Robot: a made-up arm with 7 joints. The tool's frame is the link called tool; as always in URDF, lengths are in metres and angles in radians. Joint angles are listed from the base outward. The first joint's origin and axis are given. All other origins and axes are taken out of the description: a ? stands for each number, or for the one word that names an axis. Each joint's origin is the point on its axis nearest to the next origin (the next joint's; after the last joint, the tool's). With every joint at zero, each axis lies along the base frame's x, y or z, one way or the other. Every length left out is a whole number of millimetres.
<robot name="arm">
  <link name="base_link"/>
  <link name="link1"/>
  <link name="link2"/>
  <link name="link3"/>
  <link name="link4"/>
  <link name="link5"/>
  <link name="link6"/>
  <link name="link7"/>
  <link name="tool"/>
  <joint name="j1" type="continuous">
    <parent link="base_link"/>
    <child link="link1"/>
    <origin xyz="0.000 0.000 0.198" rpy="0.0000 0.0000 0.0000"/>
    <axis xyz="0 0 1"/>
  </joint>
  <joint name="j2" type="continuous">
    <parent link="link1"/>
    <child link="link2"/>
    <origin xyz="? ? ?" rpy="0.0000 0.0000 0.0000"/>
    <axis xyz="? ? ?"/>
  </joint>
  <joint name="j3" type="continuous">
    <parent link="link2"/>
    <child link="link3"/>
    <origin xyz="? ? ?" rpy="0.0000 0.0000 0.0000"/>
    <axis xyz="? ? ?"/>
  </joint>
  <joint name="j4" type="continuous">
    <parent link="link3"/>
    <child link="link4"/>
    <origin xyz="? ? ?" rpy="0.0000 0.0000 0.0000"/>
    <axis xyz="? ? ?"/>
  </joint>
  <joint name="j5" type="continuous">
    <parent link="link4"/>
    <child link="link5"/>
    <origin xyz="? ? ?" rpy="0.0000 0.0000 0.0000"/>
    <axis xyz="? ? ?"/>
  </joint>
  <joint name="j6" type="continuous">
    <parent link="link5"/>
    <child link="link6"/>
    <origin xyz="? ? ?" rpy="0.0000 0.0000 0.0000"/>
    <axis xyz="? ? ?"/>
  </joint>
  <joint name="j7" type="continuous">
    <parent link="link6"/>
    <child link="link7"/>
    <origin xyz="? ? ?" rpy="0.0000 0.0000 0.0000"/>
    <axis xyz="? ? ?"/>
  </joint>
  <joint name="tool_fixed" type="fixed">
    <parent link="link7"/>
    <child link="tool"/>
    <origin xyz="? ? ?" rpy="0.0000 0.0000 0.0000"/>
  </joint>
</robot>
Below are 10 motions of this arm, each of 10 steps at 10 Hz.
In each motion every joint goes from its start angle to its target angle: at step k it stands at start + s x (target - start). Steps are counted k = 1, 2, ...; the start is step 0. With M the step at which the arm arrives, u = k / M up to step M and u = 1 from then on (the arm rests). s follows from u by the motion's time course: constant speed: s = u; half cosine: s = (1 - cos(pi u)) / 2; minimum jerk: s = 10 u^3 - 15 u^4 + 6 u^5.
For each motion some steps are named. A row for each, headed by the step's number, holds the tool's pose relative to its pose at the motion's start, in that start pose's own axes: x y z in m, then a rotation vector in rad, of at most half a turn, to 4 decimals.
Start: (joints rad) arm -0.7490 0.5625 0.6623 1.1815 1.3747 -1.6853 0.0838
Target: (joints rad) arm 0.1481 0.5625 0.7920 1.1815 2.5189 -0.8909 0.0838
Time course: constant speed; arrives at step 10
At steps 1, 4, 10:
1: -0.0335 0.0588 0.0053 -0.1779 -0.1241 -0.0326
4: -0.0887 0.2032 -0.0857 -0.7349 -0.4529 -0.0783
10: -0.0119 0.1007 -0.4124 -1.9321 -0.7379 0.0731

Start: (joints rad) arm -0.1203 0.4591 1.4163 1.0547 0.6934 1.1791 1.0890
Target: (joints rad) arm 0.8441 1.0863 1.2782 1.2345 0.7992 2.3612 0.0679
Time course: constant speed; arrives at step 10
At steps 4, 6, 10:
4: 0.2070 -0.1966 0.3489 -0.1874 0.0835 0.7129
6: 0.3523 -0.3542 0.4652 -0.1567 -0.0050 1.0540
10: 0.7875 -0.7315 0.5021 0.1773 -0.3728 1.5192

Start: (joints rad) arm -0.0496 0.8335 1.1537 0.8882 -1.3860 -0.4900 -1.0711
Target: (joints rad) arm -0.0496 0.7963 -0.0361 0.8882 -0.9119 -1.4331 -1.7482
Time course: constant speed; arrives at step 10
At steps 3, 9, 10:
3: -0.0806 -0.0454 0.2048 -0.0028 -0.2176 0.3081
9: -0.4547 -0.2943 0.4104 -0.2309 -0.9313 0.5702
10: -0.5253 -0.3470 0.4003 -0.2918 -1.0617 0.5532

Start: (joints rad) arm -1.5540 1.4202 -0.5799 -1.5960 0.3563 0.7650 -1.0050
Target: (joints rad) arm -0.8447 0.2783 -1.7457 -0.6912 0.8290 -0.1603 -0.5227
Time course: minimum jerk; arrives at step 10
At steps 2, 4, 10:
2: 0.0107 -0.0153 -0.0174 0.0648 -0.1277 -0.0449
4: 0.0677 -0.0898 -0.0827 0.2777 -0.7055 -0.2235
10: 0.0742 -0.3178 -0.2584 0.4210 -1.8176 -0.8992

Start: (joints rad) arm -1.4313 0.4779 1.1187 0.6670 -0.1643 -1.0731 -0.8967
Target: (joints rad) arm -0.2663 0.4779 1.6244 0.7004 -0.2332 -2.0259 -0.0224
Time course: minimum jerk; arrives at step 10
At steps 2, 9, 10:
2: 0.0300 -0.0273 0.0123 -0.0053 0.0308 0.0356
9: 0.3779 -0.5301 0.2844 0.0665 0.8240 -0.2394
10: 0.3774 -0.5360 0.2881 0.0698 0.8299 -0.2494

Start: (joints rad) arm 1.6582 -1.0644 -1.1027 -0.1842 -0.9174 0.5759 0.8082
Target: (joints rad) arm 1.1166 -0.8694 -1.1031 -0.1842 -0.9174 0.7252 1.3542
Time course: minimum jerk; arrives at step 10
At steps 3, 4, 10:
3: -0.0034 -0.0359 0.0037 0.1113 -0.0876 0.0749
4: -0.0006 -0.0681 0.0036 0.2132 -0.1653 0.1532
10: 0.0838 -0.1677 -0.0032 0.6093 -0.4378 0.5805

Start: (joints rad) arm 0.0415 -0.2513 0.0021 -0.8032 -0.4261 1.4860 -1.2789
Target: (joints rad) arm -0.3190 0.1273 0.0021 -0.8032 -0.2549 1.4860 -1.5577
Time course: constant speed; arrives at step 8
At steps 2, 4, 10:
2: -0.0154 0.0588 -0.0132 -0.1555 0.0079 -0.0202
4: -0.0313 0.1114 -0.0347 -0.3121 0.0167 -0.0314
10: -0.0692 0.1918 -0.0967 -0.6264 0.0353 -0.0264

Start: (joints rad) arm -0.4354 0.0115 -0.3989 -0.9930 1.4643 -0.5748 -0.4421
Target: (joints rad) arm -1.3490 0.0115 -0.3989 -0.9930 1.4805 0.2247 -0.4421
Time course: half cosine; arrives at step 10
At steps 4, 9, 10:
4: -0.0819 0.0575 -0.0236 0.1290 -0.3108 -0.3953
9: -0.0417 0.2958 -0.0748 0.2025 -0.8018 -1.1998
10: -0.0336 0.3056 -0.0752 0.2006 -0.8182 -1.2329

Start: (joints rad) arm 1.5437 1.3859 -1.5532 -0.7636 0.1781 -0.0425 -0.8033
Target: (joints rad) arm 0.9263 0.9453 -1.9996 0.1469 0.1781 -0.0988 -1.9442
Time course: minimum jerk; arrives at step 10
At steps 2, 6, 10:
2: 0.0047 0.0057 0.0199 -0.0609 -0.0106 -0.0466
6: 0.2376 0.0217 0.0709 -0.8671 0.1426 -0.5736
10: 0.4226 -0.0797 -0.0360 -1.3723 0.3664 -0.7983

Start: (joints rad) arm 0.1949 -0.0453 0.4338 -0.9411 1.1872 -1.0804 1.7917
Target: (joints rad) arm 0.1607 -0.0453 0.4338 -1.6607 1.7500 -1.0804 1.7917
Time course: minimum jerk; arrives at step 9
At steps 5, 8, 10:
5: 0.1410 -0.0650 -0.1695 -0.0928 0.5079 -0.1878
8: 0.1887 -0.1026 -0.3207 -0.1362 0.8565 -0.2347
10: 0.1894 -0.1035 -0.3256 -0.1372 0.8671 -0.2352

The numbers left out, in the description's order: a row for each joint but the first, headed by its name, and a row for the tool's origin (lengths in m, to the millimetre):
j2: xyz -0.327 -0.322 0.000, axis -1 0 0
j3: xyz 0.000 -0.006 -0.094, axis 0 1 0
j4: xyz 0.219 0.000 -0.064, axis 0 -1 0
j5: xyz 0.091 0.000 -0.374, axis 0 0 1
j6: xyz 0.105 0.058 0.000, axis 0 -1 0
j7: xyz -0.082 0.000 0.043, axis 1 0 0
tool: xyz 0.000 -0.108 0.392

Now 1 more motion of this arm.
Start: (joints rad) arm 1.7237 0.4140 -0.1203 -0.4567 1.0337 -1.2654 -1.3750
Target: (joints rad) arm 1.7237 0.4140 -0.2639 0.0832 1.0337 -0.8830 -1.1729
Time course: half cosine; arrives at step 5
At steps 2, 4, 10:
2: -0.0168 -0.0416 -0.0460 -0.0046 0.1267 -0.2890
4: -0.0797 -0.0822 -0.1005 -0.0753 0.2728 -0.7607
10: -0.0927 -0.0848 -0.1072 -0.0961 0.2905 -0.8402

